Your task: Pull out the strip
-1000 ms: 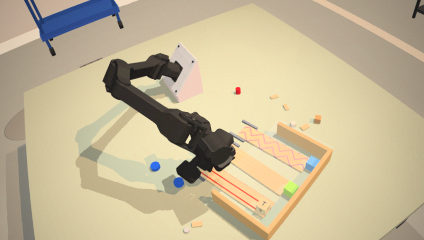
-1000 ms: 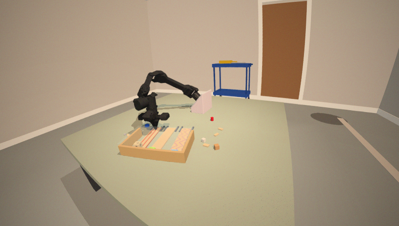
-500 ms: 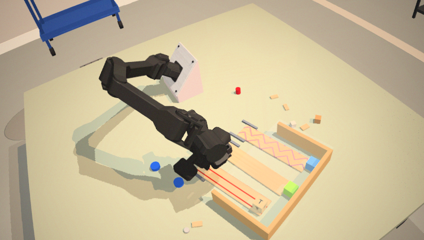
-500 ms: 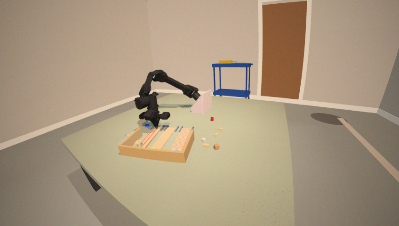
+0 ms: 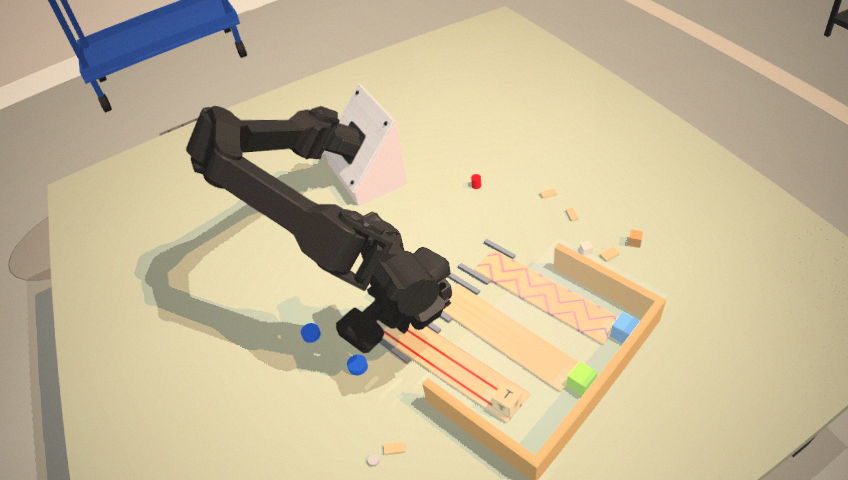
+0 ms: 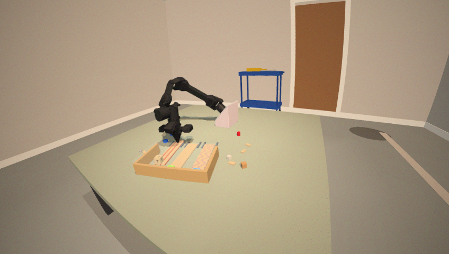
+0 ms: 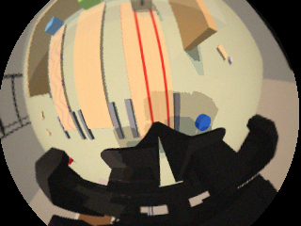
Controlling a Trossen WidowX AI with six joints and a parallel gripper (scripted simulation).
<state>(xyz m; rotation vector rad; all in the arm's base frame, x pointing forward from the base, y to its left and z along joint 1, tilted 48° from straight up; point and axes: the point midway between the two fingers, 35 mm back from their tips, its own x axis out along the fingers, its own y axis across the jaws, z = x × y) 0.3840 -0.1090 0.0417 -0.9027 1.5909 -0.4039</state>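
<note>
Now: gripper tip 9 cm short of the strip and 3 cm to the right of it. The rest, counted from my gripper tip: labelled cube 19 cm ahead, 6 cm to the left, 1 cm above.
</note>
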